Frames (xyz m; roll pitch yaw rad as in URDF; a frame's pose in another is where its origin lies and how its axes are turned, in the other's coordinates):
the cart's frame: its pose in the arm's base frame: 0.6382 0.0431 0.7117 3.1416 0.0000 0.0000
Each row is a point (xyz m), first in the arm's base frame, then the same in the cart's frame.
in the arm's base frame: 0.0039 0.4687 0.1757
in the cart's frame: -0.6343 -0.4256 0.5360
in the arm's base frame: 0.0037 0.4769 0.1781
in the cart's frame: -0.6345 -0.4338 0.5336
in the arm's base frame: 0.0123 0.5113 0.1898
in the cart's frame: -0.6259 -0.4682 0.5219
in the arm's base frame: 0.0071 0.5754 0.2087
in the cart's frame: -0.6311 -0.5323 0.5030
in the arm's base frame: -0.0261 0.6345 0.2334
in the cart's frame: -0.6643 -0.5914 0.4783
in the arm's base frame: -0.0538 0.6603 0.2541
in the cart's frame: -0.6920 -0.6172 0.4576
